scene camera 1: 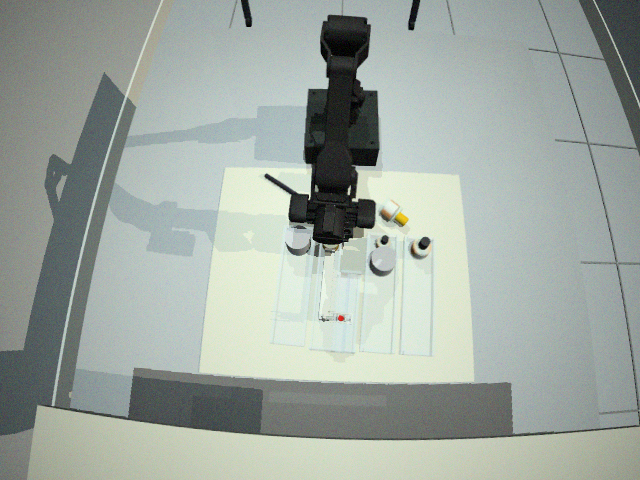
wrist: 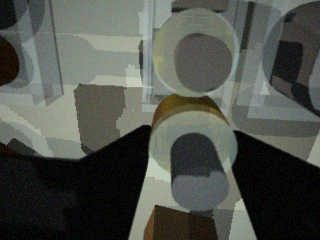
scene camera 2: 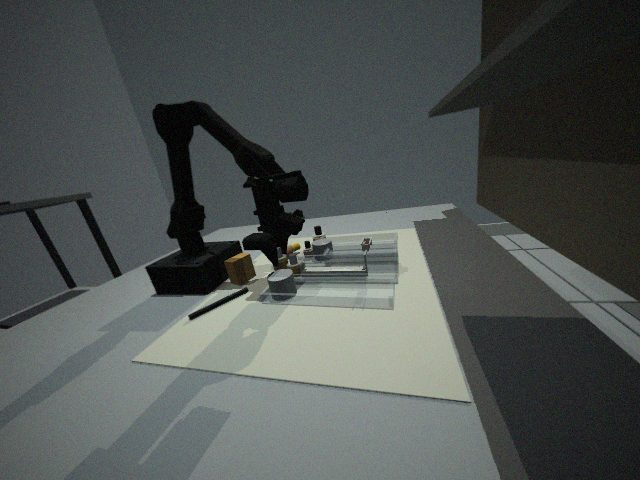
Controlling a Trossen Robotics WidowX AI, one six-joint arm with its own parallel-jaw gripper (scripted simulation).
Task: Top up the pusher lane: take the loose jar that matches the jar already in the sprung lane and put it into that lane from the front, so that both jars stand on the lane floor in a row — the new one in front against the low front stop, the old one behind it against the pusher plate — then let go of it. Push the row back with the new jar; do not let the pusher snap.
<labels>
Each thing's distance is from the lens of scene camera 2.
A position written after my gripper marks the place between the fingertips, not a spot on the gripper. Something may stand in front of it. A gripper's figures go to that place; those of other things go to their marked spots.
my gripper (scene camera 2: 280,262): 0.63 m
cardboard box (scene camera 2: 240,269): 0.68 m
</labels>
